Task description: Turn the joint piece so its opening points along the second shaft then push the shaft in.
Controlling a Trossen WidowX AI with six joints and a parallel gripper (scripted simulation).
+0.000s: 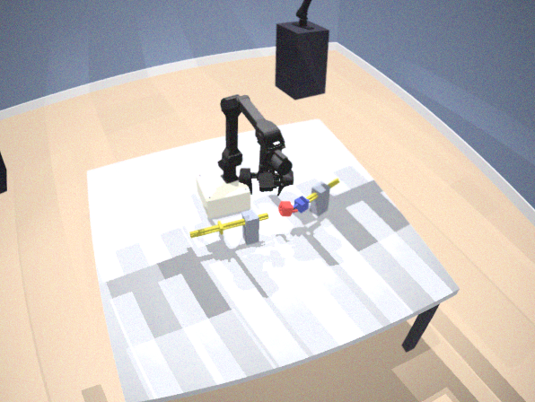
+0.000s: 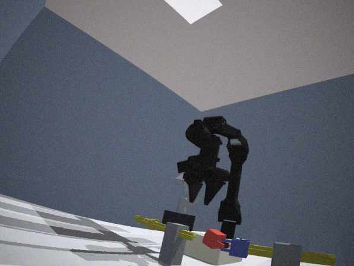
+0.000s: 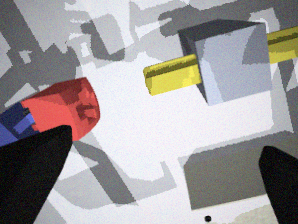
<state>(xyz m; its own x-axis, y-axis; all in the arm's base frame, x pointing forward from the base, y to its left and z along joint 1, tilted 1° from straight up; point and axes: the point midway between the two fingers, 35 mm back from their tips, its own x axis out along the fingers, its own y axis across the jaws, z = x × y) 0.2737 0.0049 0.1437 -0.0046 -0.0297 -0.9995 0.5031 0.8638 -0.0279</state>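
My gripper tip is now 2 cm short of the red square joint piece, 9 cm to the right of it and 9 cm above it.
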